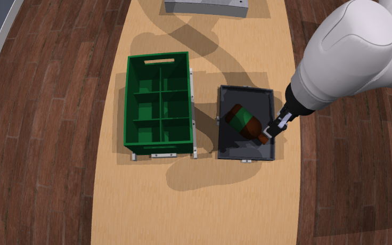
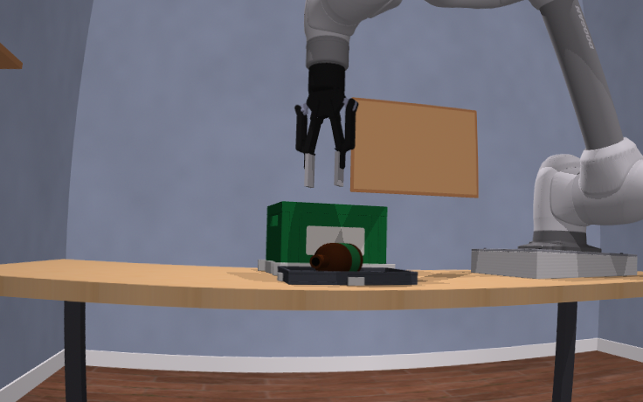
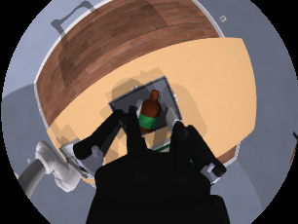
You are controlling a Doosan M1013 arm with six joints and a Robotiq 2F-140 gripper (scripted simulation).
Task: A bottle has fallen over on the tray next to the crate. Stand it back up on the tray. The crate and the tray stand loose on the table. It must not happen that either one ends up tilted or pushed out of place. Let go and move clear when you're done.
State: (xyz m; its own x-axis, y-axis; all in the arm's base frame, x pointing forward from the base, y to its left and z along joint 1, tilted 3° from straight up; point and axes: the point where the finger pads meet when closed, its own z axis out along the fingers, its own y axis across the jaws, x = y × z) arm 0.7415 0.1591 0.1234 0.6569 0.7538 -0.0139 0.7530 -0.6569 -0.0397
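Right now my hand is 180 mm above the brown bottle, 40 mm to the left of it and 30 mm past it. From my hand the other things lie so: dark tray 210 mm below, 60 mm behind, 40 mm to the right; green crate 320 mm to the right, 130 mm below, 90 mm behind.
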